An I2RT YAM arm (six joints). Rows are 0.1 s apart.
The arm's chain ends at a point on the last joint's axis. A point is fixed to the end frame.
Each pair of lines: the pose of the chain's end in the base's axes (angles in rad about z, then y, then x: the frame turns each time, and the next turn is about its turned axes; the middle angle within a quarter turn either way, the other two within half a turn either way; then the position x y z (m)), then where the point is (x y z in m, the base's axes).
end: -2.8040, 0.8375, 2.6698, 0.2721, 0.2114, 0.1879
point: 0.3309 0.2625 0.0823
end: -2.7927, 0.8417, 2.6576, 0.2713, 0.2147, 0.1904
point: 0.3292 0.2680 0.0853
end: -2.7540, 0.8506, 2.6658, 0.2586, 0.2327, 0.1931
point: 0.3158 0.2876 0.0885
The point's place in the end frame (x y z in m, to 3 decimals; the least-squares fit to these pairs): 0.030 -0.031 0.124
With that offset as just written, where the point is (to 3 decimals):
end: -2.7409, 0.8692, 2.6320, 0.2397, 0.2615, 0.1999
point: 0.296 0.321 0.097
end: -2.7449, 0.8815, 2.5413, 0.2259, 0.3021, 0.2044
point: 0.276 0.371 0.105
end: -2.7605, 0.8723, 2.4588, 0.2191, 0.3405, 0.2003
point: 0.263 0.417 0.103
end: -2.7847, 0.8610, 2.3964, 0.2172, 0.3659, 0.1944
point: 0.257 0.446 0.099
